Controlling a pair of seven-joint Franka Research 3 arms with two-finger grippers.
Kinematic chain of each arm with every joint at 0, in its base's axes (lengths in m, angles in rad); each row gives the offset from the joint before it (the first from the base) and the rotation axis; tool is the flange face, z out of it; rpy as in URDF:
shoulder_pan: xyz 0 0 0.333 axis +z
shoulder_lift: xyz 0 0 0 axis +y
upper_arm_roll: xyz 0 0 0.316 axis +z
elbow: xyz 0.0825 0 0 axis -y
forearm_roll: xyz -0.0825 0 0.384 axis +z
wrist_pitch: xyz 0 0 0 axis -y
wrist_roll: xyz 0.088 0 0 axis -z
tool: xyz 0 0 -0.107 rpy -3.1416 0 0
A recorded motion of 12 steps. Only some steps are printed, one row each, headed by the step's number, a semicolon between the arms.
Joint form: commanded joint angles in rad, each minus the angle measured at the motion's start. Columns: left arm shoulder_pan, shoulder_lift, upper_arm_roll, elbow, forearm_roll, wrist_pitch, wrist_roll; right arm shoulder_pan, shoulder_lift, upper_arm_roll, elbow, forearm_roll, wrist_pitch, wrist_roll.
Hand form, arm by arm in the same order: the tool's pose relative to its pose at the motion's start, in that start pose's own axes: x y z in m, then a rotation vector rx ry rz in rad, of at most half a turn. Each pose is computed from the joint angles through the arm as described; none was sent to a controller.
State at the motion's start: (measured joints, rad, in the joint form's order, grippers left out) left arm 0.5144 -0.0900 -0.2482 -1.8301 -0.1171 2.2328 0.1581; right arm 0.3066 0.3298 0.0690 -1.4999 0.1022 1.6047 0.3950
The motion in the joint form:
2: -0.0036 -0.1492 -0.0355 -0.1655 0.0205 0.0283 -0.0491; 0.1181 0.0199 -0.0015 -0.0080 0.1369 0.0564 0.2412
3: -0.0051 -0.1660 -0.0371 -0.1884 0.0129 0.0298 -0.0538; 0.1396 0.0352 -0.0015 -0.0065 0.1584 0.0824 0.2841
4: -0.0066 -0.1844 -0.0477 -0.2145 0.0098 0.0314 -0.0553; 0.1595 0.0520 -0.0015 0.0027 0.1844 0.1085 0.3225
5: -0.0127 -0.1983 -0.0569 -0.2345 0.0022 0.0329 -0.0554; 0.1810 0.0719 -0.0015 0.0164 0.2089 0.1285 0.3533
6: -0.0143 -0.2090 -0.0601 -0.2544 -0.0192 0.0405 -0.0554; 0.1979 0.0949 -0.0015 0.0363 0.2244 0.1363 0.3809
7: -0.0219 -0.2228 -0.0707 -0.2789 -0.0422 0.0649 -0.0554; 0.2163 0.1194 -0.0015 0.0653 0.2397 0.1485 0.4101
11: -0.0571 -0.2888 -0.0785 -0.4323 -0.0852 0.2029 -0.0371; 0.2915 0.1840 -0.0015 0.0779 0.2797 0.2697 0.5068
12: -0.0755 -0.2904 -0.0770 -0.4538 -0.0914 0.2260 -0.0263; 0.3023 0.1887 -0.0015 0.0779 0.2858 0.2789 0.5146
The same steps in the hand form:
2: -0.0403 0.0338 -0.0161 0.0414 -0.0010 0.0113; -0.0287 -0.0807 0.0203 0.1015 -0.0493 0.1424
3: -0.0466 0.0365 -0.0156 0.0389 -0.0059 0.0052; -0.0303 -0.0960 0.0283 0.1197 -0.0548 0.1709
4: -0.0538 0.0442 -0.0140 0.0383 -0.0136 0.0137; -0.0315 -0.1113 0.0335 0.1456 -0.0587 0.1966
5: -0.0594 0.0532 -0.0125 0.0317 -0.0193 0.0233; -0.0332 -0.1274 0.0393 0.1672 -0.0667 0.2130
6: -0.0644 0.0564 -0.0102 0.0178 -0.0201 0.0136; -0.0335 -0.1406 0.0449 0.1775 -0.0770 0.2282
7: -0.0692 0.0665 -0.0086 0.0015 -0.0067 0.0151; -0.0338 -0.1555 0.0471 0.1946 -0.0791 0.2425
11: -0.1030 0.0834 0.0091 -0.0100 0.0421 0.0334; -0.0405 -0.2055 0.0799 0.2454 -0.0707 0.3014
12: -0.1082 0.0899 0.0147 -0.0188 0.0457 0.0514; -0.0437 -0.2119 0.0835 0.2493 -0.0736 0.3027

